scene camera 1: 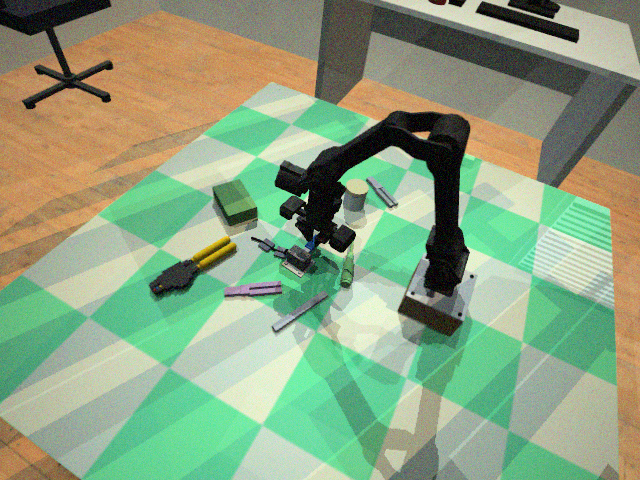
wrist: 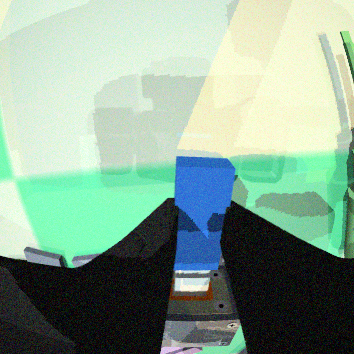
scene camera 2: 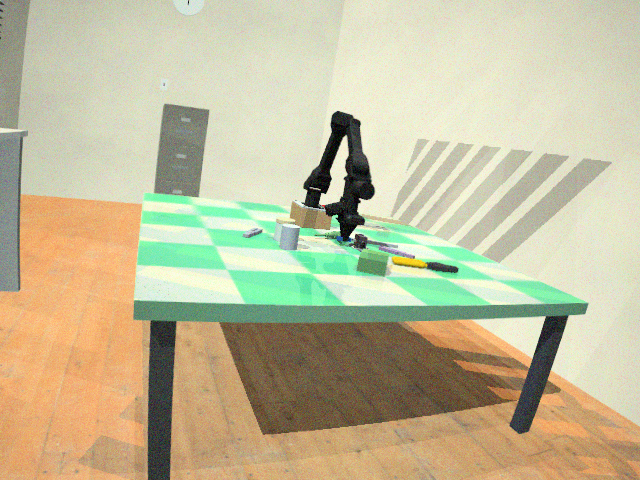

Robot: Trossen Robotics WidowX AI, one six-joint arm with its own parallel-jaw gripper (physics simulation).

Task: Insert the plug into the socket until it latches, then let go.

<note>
My gripper point(scene camera 1: 313, 244) carries a blue plug point(wrist: 203, 185), clear of everything else.
My gripper also shows in the wrist view point(wrist: 197, 207) and in scene camera 2 point(scene camera 2: 343, 240).
</note>
